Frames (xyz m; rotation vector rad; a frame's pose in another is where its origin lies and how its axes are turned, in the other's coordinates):
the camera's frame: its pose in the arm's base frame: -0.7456 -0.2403 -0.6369 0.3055 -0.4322 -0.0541
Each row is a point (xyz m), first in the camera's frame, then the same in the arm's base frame.
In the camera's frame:
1: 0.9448 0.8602 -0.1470
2: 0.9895 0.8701 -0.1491
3: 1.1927 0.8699 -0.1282
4: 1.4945 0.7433 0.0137
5: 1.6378 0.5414 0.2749
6: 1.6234 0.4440 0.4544
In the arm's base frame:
1: 0.1623 0.5110 -0.1217
2: 0.2037 0.5158 -0.1024
3: 0.3793 0.4862 -0.0024
4: 0.5951 0.2908 0.2037
5: 0.6180 0.0086 0.4260
6: 0.5308 -0.1328 0.5456

